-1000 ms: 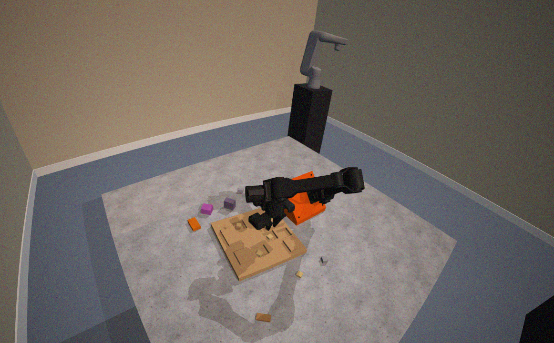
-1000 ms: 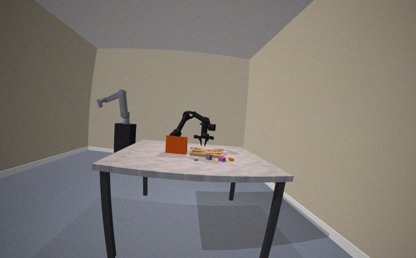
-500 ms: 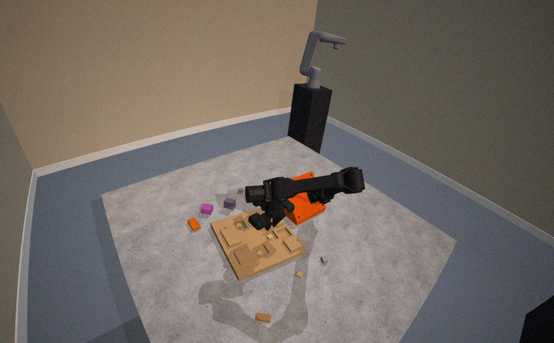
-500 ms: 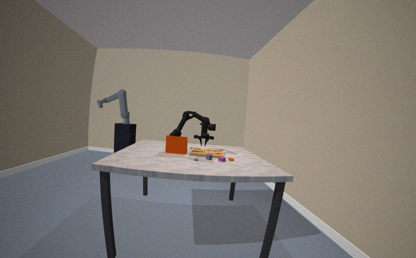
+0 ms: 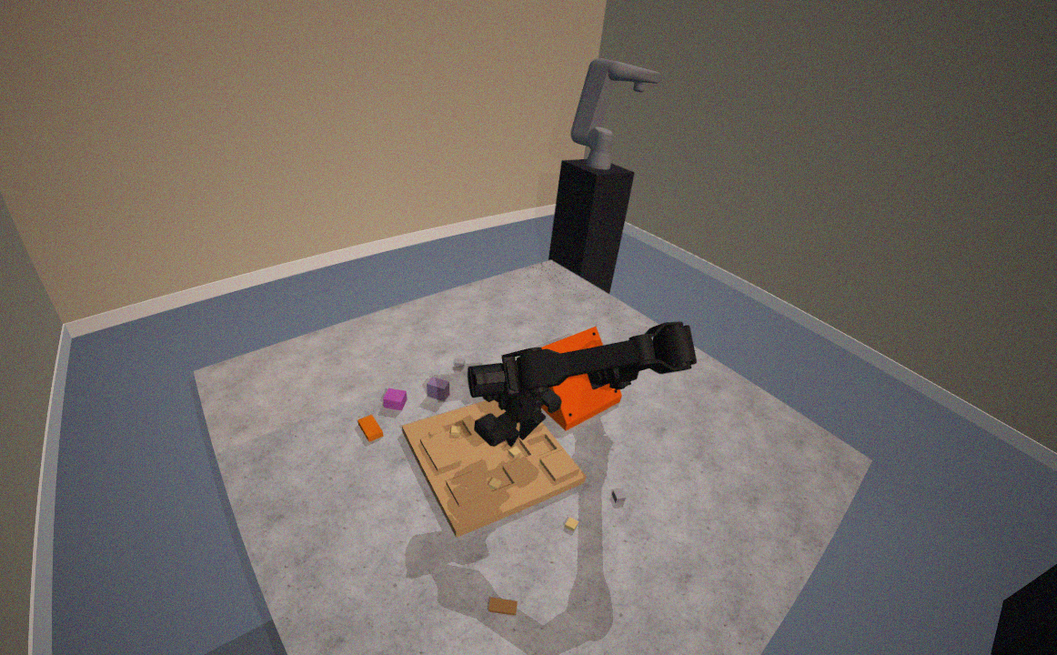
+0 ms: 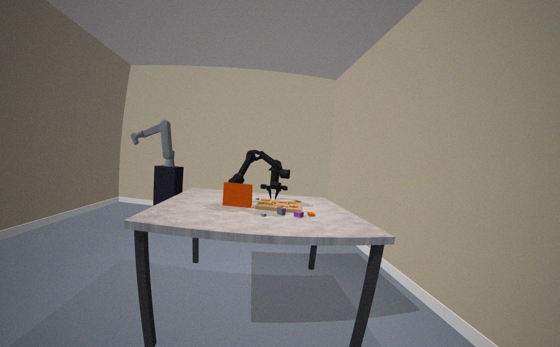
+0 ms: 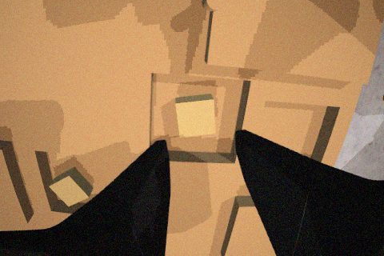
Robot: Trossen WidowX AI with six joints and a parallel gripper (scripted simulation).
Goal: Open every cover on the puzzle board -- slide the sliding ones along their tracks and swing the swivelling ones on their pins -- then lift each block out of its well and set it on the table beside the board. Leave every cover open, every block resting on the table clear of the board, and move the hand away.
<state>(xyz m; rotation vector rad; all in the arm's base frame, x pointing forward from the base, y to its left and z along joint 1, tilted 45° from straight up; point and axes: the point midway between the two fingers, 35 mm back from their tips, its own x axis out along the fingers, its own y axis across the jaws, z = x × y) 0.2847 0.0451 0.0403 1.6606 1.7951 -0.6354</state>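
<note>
My gripper tip is now 5 cm short of the tan puzzle board and 3 cm above it. Round my gripper tip: magenta block (28 cm to the right, 16 cm ahead, 3 cm below); purple block (25 cm to the right, 5 cm ahead, 3 cm below); orange block (24 cm ahead, 22 cm to the right, 4 cm below).
</note>
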